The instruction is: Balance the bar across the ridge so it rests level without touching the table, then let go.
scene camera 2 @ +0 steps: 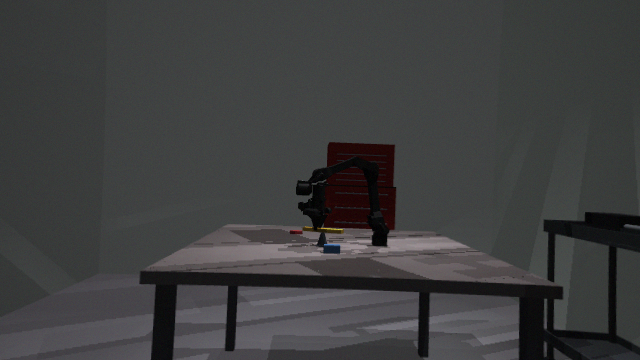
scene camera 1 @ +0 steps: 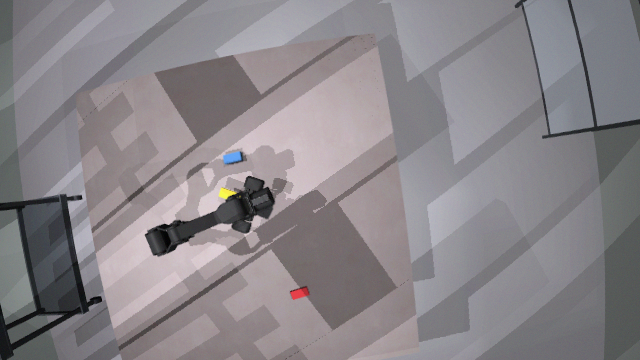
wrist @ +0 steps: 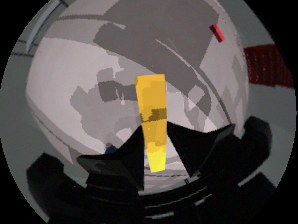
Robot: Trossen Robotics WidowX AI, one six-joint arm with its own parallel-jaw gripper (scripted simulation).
The pictures show: the gripper and a yellow bar.
